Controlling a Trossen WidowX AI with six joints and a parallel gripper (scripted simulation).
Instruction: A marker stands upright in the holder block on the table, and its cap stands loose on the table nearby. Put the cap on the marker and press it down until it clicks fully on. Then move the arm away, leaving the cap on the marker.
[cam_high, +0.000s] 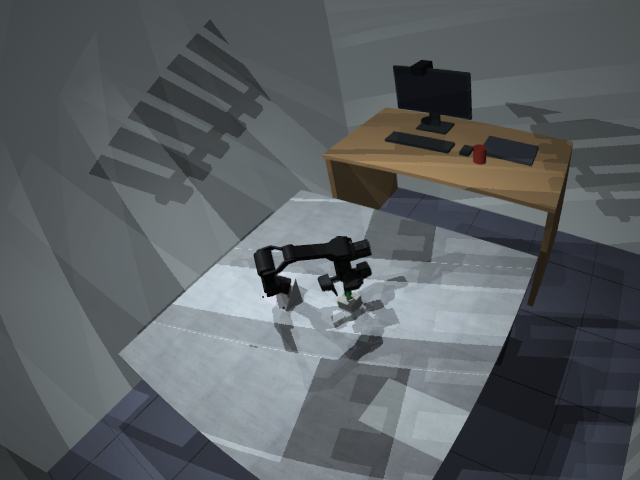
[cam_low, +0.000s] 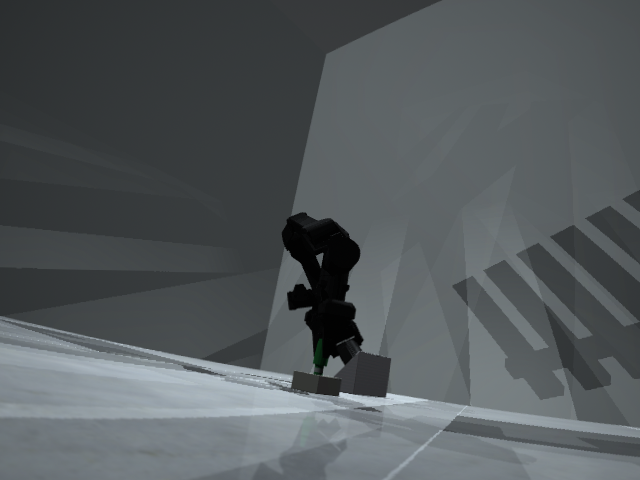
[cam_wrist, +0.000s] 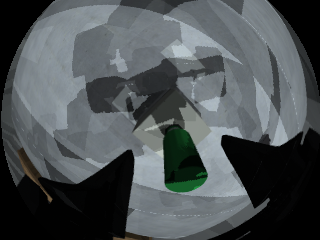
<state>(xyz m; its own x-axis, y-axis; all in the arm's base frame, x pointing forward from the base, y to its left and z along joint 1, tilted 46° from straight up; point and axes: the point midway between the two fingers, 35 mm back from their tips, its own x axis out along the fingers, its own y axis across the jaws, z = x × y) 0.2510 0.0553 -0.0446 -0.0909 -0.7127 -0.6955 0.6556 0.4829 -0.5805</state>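
Right now my gripper tip is 1 cm below the green cap. Also, from my gripper tip: grey holder block: 5 cm below.
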